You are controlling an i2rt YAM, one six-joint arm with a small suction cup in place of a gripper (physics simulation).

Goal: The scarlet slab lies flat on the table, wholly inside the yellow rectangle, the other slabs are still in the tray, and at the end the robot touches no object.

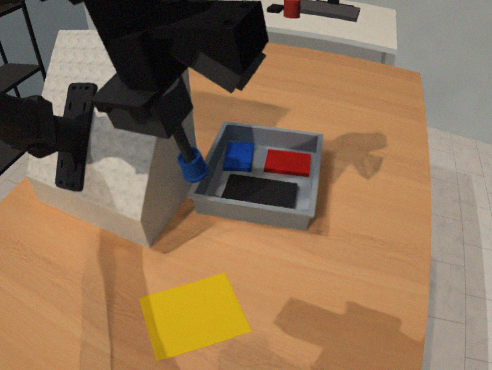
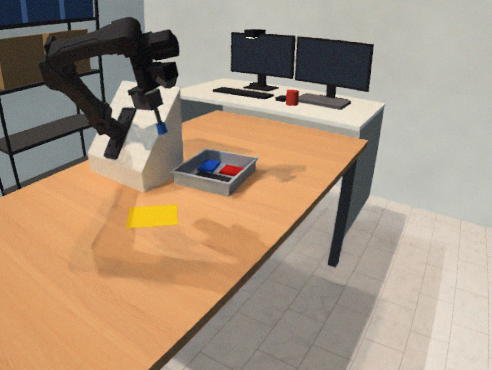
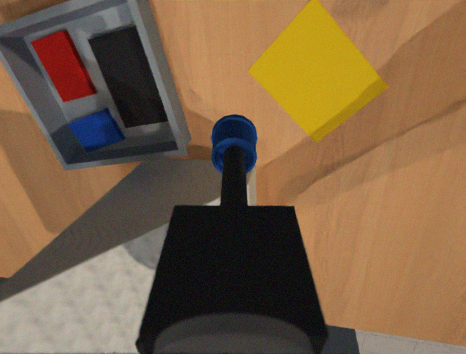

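Seen in the pictures: hand at its tool point: (image 1: 195, 172) (image 2: 162, 132) (image 3: 234, 136); arm's base at its link origin: (image 1: 76, 136) (image 2: 120, 133).
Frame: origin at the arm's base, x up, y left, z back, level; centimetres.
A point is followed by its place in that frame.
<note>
The scarlet slab (image 1: 287, 162) @[x -14.5, y 20.8, z -35.4 cm] (image 2: 231, 170) @[x -14.5, y 20.4, z -34.6 cm] (image 3: 64, 65) @[x -14.5, y 20.9, z -35.9 cm] lies flat in the grey tray (image 1: 252, 214) @[x -13.5, y 3.7, z -33.1 cm] (image 2: 202, 187) @[x -14.6, y 3.7, z -33.6 cm] (image 3: 159, 75) @[x -10.8, y 3.1, z -33.4 cm]. A blue slab (image 1: 238, 156) @[x -14.5, y 19.5, z -24.9 cm] (image 2: 208, 166) @[x -14.5, y 18.9, z -25.4 cm] (image 3: 97, 130) @[x -14.5, y 19.5, z -25.1 cm] and a larger black slab (image 1: 260, 190) @[x -14.4, y 10.9, z -32.4 cm] (image 2: 214, 176) @[x -14.4, y 12.6, z -32.4 cm] (image 3: 129, 77) @[x -14.4, y 10.1, z -33.2 cm] lie in the tray with it. The yellow rectangle (image 1: 195, 316) @[x -15.7, y -17.4, z -30.8 cm] (image 2: 152, 216) @[x -15.7, y -17.7, z -30.5 cm] (image 3: 317, 70) @[x -15.7, y -17.6, z -31.3 cm] lies on the table with no slab on it. My suction cup (image 1: 194, 170) (image 2: 161, 128) (image 3: 234, 131), blue, hangs in the air near the tray's side towards the pale pedestal. It is open and holds nothing.
The pale slanted pedestal (image 1: 170, 200) @[x -12.0, y 1.0, z -18.3 cm] (image 2: 165, 160) @[x -8.0, y 3.2, z -18.4 cm] (image 3: 65, 310) @[x 11.1, y 8.6, z -14.1 cm] that bears the arm stands close beside the tray. A white desk (image 1: 345, 32) (image 2: 345, 115) with monitors, keyboards and a red cup (image 1: 292, 8) (image 2: 292, 97) stands behind the table. A shelf rack (image 2: 99, 115) stands at the left.
</note>
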